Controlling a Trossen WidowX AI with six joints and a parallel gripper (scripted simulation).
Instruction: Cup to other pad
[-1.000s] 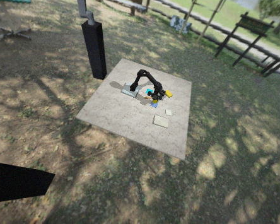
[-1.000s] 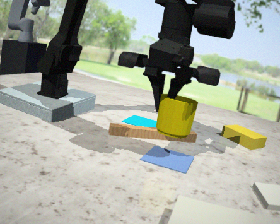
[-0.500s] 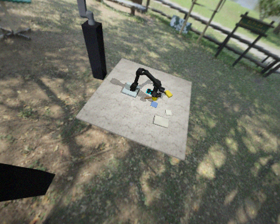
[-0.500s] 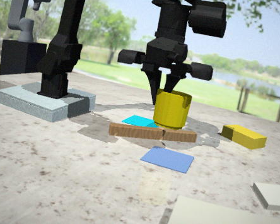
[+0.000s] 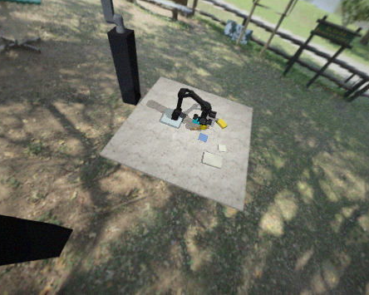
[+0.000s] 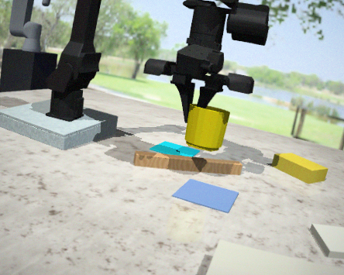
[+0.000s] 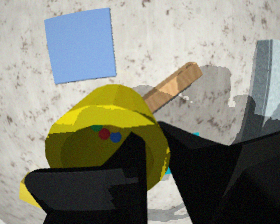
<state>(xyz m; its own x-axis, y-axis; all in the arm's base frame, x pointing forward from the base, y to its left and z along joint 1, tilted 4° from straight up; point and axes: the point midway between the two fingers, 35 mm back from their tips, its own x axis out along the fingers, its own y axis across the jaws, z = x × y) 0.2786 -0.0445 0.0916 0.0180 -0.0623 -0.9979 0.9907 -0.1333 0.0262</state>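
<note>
My gripper tip is 1 cm short of the wooden bar, 2 cm to the right of it and 9 cm above it. From my gripper tip the other things lie so: yellow cup (2 cm ahead); blue pad (6 cm ahead, 9 cm to the right, 10 cm below).
</note>
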